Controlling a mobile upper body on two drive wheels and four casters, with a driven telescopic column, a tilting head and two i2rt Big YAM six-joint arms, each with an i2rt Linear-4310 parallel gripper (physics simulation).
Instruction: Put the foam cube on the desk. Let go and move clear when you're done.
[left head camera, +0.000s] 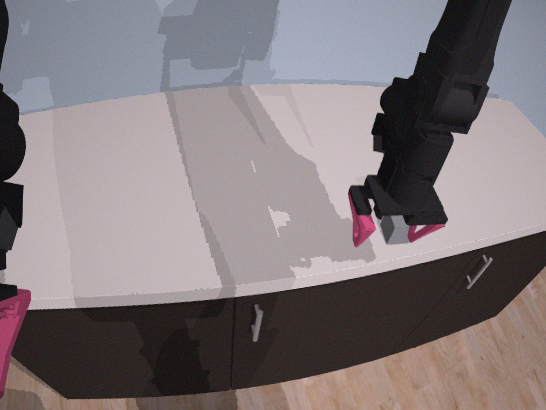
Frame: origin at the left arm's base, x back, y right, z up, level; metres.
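Seen in the pictures: right gripper, fingertip midpoint: (383, 241).
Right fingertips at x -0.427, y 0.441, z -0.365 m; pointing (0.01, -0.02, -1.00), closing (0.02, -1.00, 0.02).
Note:
A point is followed by its place in that frame.
The grey foam cube (395, 230) {x -0.518, y 0.526, z -0.457 m} is at the right of the view, low over or on the pale desk top (120, 190) {x -0.668, y 0.017, z -0.500 m} near its front edge; its underside contact is hard to tell. My right gripper (384, 241) {x -0.427, y 0.441, z -0.365 m} is open, with its pink fingers spread either side of the cube. The cube is close beside the finger at the picture's right, with a wider gap to the other finger. The gripper's black body hides the cube's upper part. My left gripper (11, 340) is open at the left edge of the view, partly cut off, away from the cube.
The desk has dark front doors with metal handles (257, 323) {x -0.446, y 0.284, z -0.642 m} (480, 272) {x -0.516, y 0.879, z -0.659 m}. A blue-grey wall (340, 40) {x -1.156, y 0.571, z -0.375 m} stands behind it, and wooden floor (450, 370) {x -0.448, y 1.193, z -1.410 m} shows in front. Arm shadows fall across the desk top and wall.

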